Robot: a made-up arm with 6 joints. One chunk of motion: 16 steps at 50 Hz.
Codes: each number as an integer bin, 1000 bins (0 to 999) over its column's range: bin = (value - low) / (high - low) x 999, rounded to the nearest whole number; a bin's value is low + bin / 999 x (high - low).
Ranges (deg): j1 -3..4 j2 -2..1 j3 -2..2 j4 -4..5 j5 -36..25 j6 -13..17
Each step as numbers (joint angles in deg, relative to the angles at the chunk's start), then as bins.
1 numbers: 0.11 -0.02 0.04 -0.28 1.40 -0.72
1 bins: 444 659 509 413 613 409
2 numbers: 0.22 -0.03 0.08 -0.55 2.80 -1.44
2 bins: 460 656 519 383 635 385
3 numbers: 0.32 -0.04 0.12 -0.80 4.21 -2.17
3 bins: 474 653 529 355 659 361
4 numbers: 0.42 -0.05 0.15 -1.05 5.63 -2.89
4 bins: 488 649 537 327 682 337
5 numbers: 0.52 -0.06 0.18 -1.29 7.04 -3.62
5 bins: 502 646 544 301 705 312
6 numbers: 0.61 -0.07 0.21 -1.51 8.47 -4.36
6 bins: 515 643 552 276 728 288
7 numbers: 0.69 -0.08 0.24 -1.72 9.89 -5.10
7 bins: 527 639 559 253 752 263
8 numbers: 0.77 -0.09 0.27 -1.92 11.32 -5.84
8 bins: 538 636 567 231 775 238
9 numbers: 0.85 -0.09 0.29 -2.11 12.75 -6.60
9 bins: 549 636 572 210 798 213
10 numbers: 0.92 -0.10 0.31 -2.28 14.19 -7.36
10 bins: 559 633 577 191 822 188
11 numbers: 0.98 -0.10 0.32 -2.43 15.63 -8.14
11 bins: 568 633 579 174 846 162
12 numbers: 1.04 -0.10 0.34 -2.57 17.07 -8.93
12 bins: 577 633 584 159 869 136
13 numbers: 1.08 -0.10 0.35 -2.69 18.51 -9.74
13 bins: 582 633 587 145 893 109
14 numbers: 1.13 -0.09 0.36 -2.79 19.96 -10.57
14 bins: 589 636 589 134 916 81
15 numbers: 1.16 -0.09 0.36 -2.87 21.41 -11.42
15 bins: 594 636 589 125 940 53
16 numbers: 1.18 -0.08 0.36 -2.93 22.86 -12.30
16 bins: 597 639 589 119 964 23
